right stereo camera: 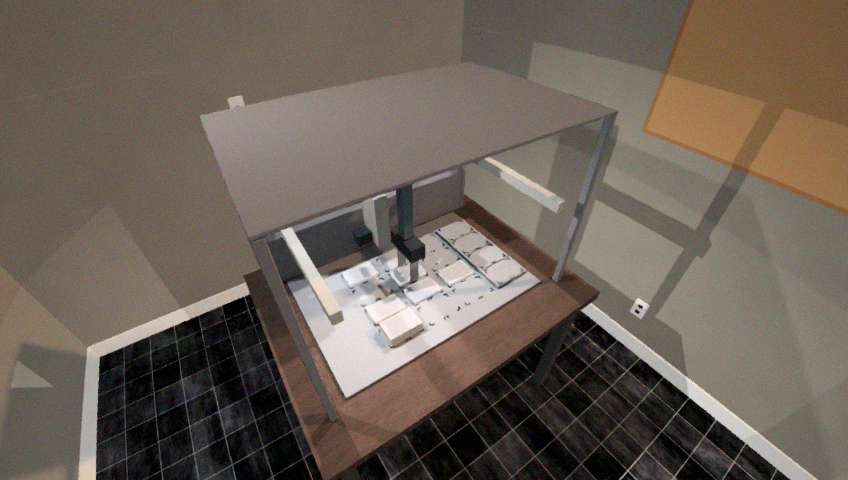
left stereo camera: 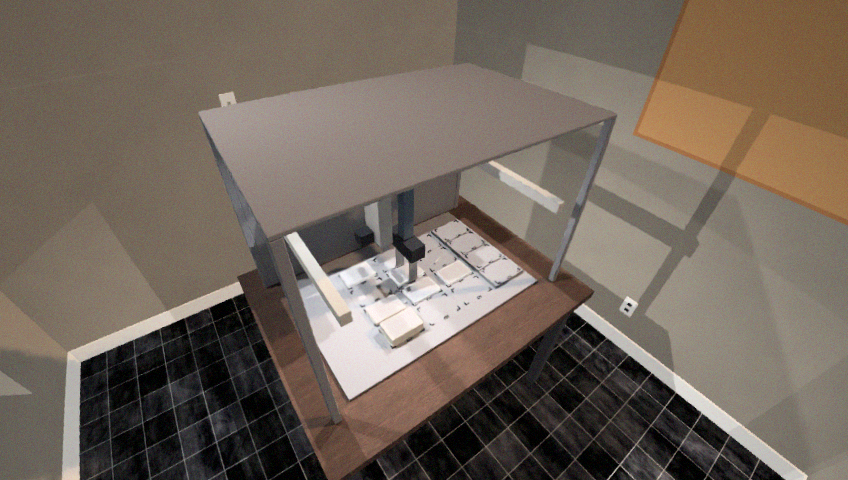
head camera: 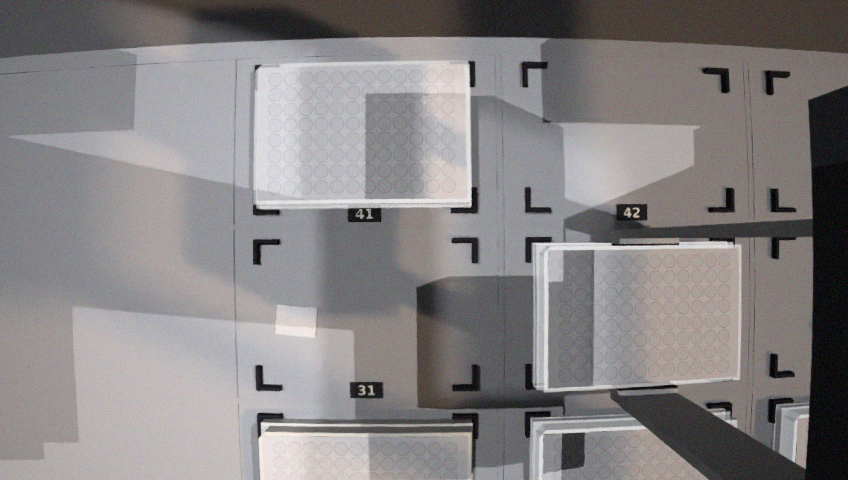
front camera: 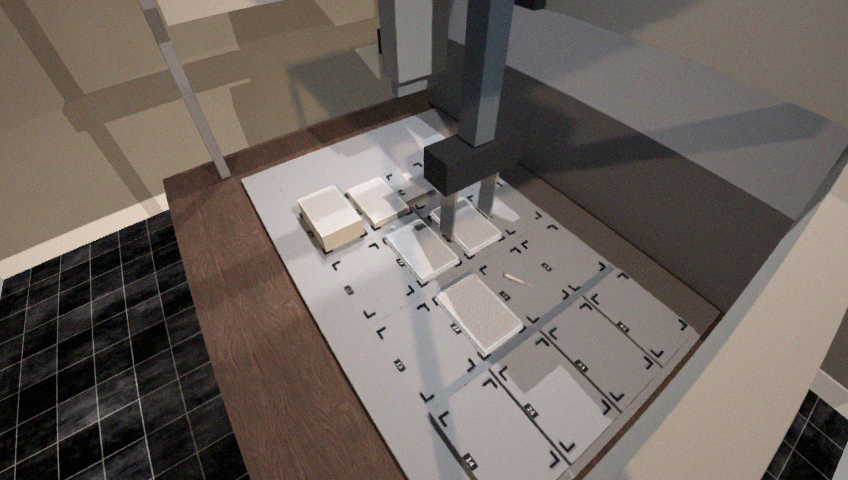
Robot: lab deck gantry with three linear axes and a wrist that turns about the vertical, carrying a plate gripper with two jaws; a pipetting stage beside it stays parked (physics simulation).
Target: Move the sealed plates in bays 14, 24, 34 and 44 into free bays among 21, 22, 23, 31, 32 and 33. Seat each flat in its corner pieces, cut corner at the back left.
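Frame: origin at the robot's base, x ahead, y down, z left, level; millimetres.
Where they show: gripper, fingertip midpoint: (right stereo camera: 408,273) (left stereo camera: 406,273) (head camera: 640,314) (front camera: 465,224); robot's base, origin of the base link: (right stereo camera: 391,347) (left stereo camera: 392,348) (front camera: 301,214).
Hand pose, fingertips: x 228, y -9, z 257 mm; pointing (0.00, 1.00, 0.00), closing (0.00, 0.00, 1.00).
Things, the pixels of their top centre, and the offset from my fingertips. "spot": a spot on its surface instead.
- sealed plate, middle of its top: (head camera: 650,317) (front camera: 465,220) (left stereo camera: 406,271) (right stereo camera: 408,271) dx +0, dy -11, dz +0 mm
- bay 21, surface spot: (head camera: 365,460) (front camera: 387,194) spot: dx -163, dy -5, dz -82 mm
- bay 22, surface spot: (head camera: 618,460) spot: dx -14, dy -5, dz -87 mm
- bay 23, surface spot: (head camera: 800,440) spot: dx +107, dy -5, dz -83 mm
- small pale patch, surface spot: (head camera: 295,321) spot: dx -207, dy +8, dz -3 mm
- thin white stick-like piece, middle of its top: (front camera: 518,278) dx +156, dy +1, dz -6 mm
- tall cream block, middle of its top: (front camera: 328,209) (left stereo camera: 401,322) (right stereo camera: 400,322) dx -164, dy -33, dz -214 mm
My gripper (front camera: 467,226) (head camera: 645,315) (left stereo camera: 405,272) is shut on a sealed plate (front camera: 477,236) (head camera: 672,356) at bay 32, low over or on the deck; its cut corner is at the back left. Whether its underside rests flat is hidden. Other sealed plates sit in bay 21 (front camera: 379,199) (head camera: 365,460), bay 22 (front camera: 419,252) (head camera: 618,460) and bay 23 (front camera: 482,315) (head camera: 800,440). Bays 14, 24, 34 and 44 hold no plates in the front view. A small pale patch (head camera: 295,321) shows inside bay 31. A thin white stick-like piece (front camera: 516,278) lies in bay 33.
A plate (head camera: 363,133) (left stereo camera: 357,273) stands in bay 41, behind bay 31. A tall cream block (front camera: 330,217) (left stereo camera: 401,327) (right stereo camera: 400,327) stands in bay 11, beside bay 21. The pipetting stage (front camera: 413,41) is parked at the back. A post (front camera: 190,95) rises at the deck's left.
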